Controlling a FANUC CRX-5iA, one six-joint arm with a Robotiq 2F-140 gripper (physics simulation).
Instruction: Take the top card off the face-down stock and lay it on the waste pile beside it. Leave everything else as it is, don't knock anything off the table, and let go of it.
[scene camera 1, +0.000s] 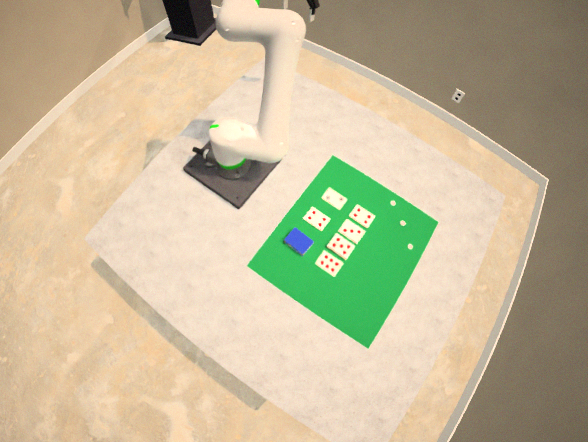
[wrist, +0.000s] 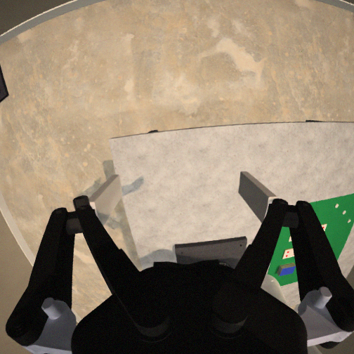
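Seen in the pictures: arm's base, origin of its link: (scene camera 1: 233, 164).
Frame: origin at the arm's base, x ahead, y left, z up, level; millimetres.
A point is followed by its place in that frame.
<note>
The face-down stock (scene camera 1: 298, 241) @[x 379, y -200, z 1 mm] (wrist: 286, 270) is a small blue-backed block of cards near the left edge of the green mat (scene camera 1: 380, 295) @[x 740, y -266, z -26 mm] (wrist: 320, 212). Beside it lies a face-up white card with four red pips (scene camera 1: 317, 218) @[x 408, y -77, z -20 mm] (wrist: 289, 253), where the waste pile is. My gripper (wrist: 180, 183) is open, with its two grey pads wide apart and nothing between them. It is high up and far from the cards, over the area by the robot base and the table edge in the wrist view. In the scene view one dark finger shows at the top edge.
Face-up cards with red pips (scene camera 1: 362, 216) @[x 569, y 4, z -21 mm] (scene camera 1: 352, 231) @[x 553, y -72, z -20 mm] (scene camera 1: 341, 246) @[x 534, y -150, z -12 mm] (scene camera 1: 329, 263) @[x 516, y -225, z -24 mm] form a row right of the stock. Another card (scene camera 1: 334, 198) @[x 439, y 33, z -24 mm] lies behind the four-pip card. Three small white discs (scene camera 1: 393, 203) @[x 674, y 114, z -22 mm] (scene camera 1: 403, 223) @[x 739, y 46, z -22 mm] (scene camera 1: 410, 246) @[x 794, y -37, z -22 mm] lie at the mat's right. The dark base plate (scene camera 1: 240, 195) @[x 95, y -117, z 1 mm] (wrist: 210, 250) stands left of the mat.
</note>
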